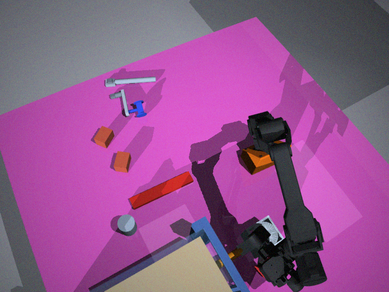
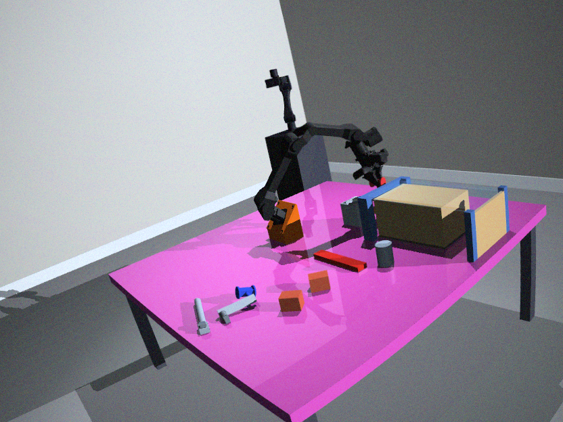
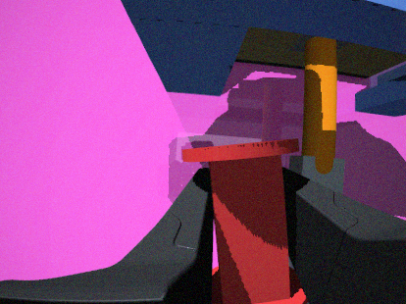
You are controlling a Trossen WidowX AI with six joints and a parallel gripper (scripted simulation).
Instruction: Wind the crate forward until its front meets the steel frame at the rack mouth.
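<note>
The winch handle lies 40 mm behind my gripper tip, 30 mm to the right of it and 30 mm below it. From my gripper tip the other things lie so: red knob 20 mm behind; blue steel frame 80 mm to the right, 70 mm ahead, 30 mm below; grey winch 110 mm behind, 100 mm below, 80 mm to the right.
</note>
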